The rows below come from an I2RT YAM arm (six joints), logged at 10 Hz.
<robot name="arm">
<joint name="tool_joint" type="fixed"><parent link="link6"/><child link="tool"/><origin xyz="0 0 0" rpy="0 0 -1.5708"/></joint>
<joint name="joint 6" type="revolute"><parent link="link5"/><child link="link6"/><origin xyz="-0.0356 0 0.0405" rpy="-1.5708 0 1.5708"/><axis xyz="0 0 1"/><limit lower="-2.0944" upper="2.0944"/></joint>
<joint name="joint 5" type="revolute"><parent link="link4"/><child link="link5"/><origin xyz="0.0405 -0.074 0.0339" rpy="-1.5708 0 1.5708"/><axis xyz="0 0 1"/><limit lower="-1.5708" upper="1.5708"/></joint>
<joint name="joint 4" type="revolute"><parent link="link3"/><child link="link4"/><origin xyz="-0.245 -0.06 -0.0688" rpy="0 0 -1.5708"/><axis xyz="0 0 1"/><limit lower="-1.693" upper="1.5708"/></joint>
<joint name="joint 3" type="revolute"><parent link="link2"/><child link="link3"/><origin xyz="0 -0.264 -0.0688" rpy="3.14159 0 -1.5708"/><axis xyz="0 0 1"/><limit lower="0" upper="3.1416"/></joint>
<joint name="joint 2" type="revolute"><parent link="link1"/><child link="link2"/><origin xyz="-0.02 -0.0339 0.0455" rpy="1.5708 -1.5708 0"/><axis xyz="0 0 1"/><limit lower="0" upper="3.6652"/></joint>
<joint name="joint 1" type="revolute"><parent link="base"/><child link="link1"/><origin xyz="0 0 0.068" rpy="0 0 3.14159"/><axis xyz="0 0 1"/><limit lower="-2.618" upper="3.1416"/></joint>
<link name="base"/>
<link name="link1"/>
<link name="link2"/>
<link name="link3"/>
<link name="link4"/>
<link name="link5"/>
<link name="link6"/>
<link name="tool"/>
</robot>
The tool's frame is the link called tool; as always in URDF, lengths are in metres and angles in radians.
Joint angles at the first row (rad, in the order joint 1, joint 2, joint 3, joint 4, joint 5, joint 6):
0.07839, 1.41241, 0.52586, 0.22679, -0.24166, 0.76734
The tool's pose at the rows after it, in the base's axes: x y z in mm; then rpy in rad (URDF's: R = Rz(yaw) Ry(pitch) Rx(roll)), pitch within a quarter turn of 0, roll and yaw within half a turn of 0:
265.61 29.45 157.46 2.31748 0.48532 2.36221
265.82 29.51 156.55 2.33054 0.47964 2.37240
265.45 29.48 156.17 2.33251 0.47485 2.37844
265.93 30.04 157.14 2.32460 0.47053 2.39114
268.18 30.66 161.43 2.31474 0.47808 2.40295
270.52 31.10 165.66 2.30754 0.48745 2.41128
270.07 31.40 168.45 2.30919 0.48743 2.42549
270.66 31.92 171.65 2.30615 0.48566 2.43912
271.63 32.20 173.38 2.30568 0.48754 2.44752
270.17 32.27 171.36 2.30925 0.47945 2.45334
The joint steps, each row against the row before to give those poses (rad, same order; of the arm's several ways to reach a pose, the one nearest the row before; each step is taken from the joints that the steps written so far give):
0.00000, 0.00151, 0.01296, -0.01908, -0.00116, -0.00687
0.00002, 0.00420, 0.00458, -0.01411, -0.00113, -0.00533
-0.00080, 0.00000, 0.00002, -0.00498, -0.00612, -0.00193
-0.00035, 0.00001, 0.00379, -0.00264, -0.01792, -0.00456
0.00000, -0.00302, 0.01452, -0.00877, -0.01296, -0.01030
-0.00001, -0.00231, 0.01488, -0.00879, -0.00764, -0.00955
-0.00002, -0.00915, 0.00725, -0.02022, -0.00993, -0.00954
0.00003, -0.00534, 0.01104, -0.01790, -0.01371, -0.00723
-0.00001, -0.00004, 0.00801, -0.00844, -0.00611, -0.00649
0.00001, 0.00002, -0.00646, -0.00153, -0.00534, 0.00000

